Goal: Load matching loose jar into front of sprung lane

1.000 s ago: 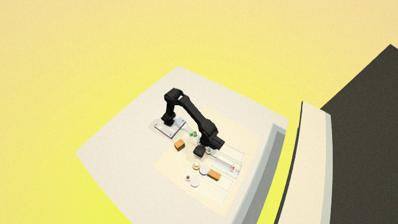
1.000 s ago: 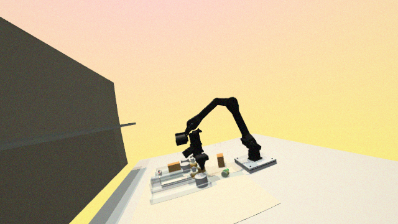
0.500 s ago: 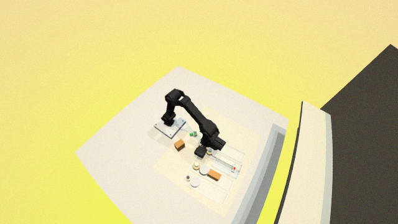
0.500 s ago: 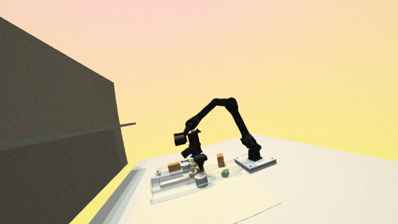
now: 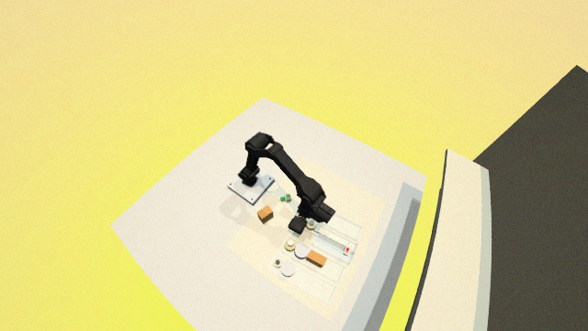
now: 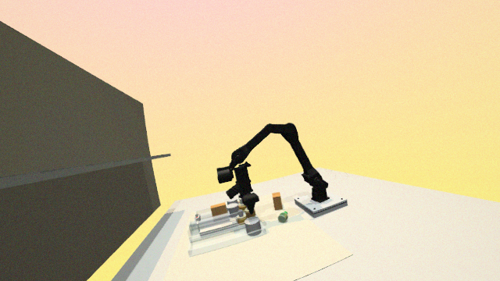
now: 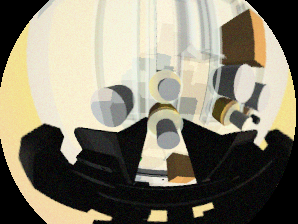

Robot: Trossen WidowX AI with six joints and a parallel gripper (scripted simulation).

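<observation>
My gripper tip is 15 cm short of the clear sprung lane, 4 cm to the left of it and 3 cm above it. From my gripper tip the other things lie so: red mark (23 cm ahead, 6 cm to the right, 2 cm above); brown box (16 cm behind, 5 cm to the right, 2 cm below).
</observation>
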